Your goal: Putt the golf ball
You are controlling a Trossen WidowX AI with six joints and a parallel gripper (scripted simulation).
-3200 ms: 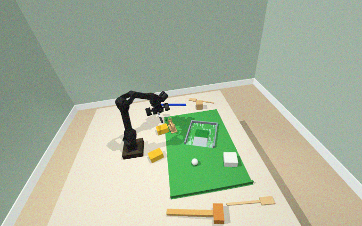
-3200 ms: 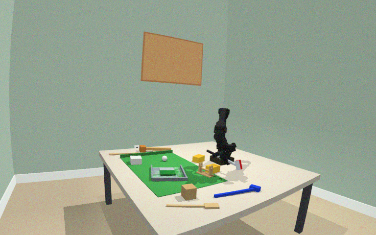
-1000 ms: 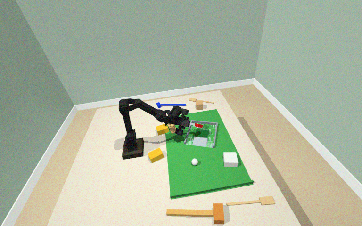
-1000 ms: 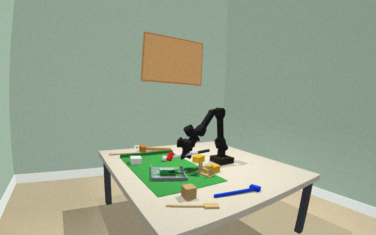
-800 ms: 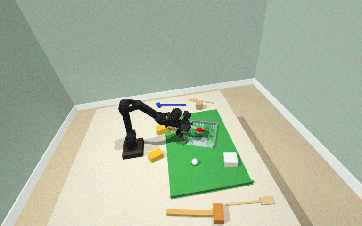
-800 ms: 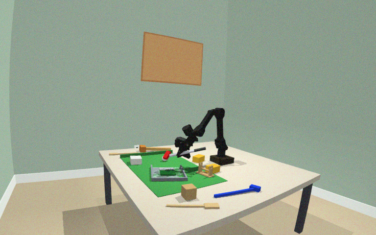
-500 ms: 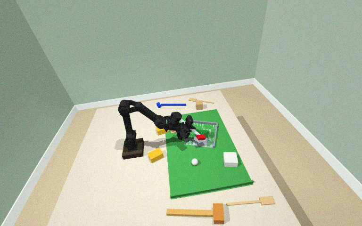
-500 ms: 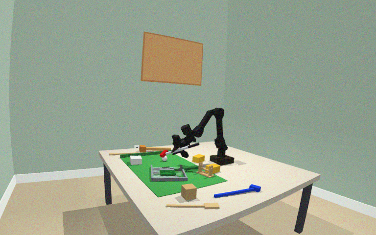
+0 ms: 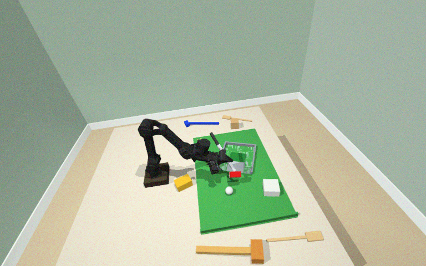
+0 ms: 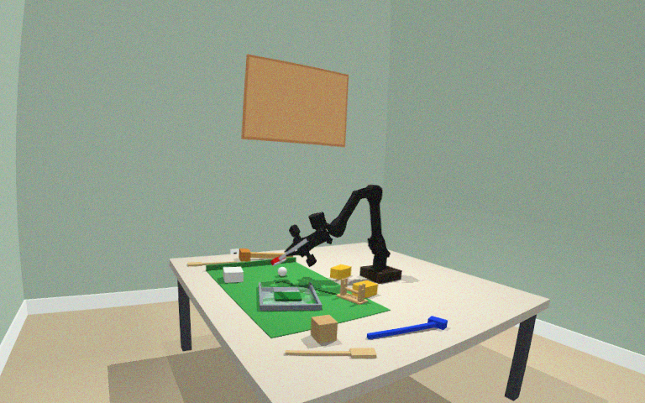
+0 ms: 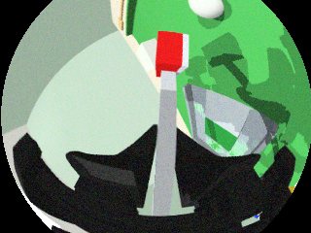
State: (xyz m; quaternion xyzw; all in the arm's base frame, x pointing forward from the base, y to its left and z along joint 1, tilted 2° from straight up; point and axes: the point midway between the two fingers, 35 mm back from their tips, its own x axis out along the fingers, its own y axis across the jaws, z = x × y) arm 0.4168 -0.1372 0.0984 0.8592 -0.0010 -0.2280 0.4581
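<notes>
Now: the red putter 4 cm behind my gripper tip, 3 cm to the left of it and 2 cm above it. The rest, counted from my gripper tip: green mat 14 cm below, 5 cm to the left, 3 cm ahead; then white block 16 cm to the right, 16 cm ahead, 11 cm below; then white golf ball 11 cm below, 10 cm to the right, 6 cm behind.
</notes>
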